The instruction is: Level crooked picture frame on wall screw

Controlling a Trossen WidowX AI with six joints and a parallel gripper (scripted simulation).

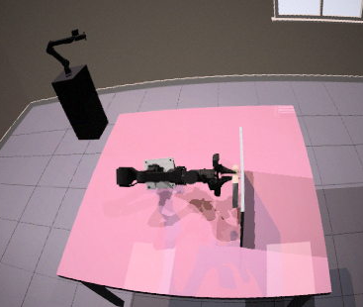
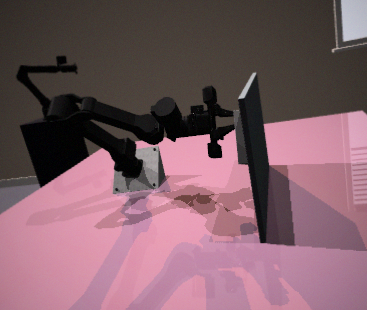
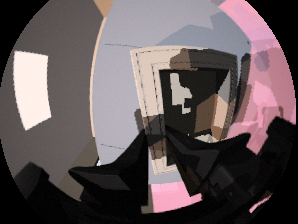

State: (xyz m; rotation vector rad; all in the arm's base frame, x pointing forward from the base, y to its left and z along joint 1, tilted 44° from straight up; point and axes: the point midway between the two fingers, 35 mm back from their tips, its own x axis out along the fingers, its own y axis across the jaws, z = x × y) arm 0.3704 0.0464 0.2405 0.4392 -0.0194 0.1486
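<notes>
The picture frame is 20 mm to the right of my gripper tip and 50 mm below it. From my gripper tip the other things lie so: thin wall panel 20 mm ahead, 20 mm to the right, 60 mm below.
</notes>
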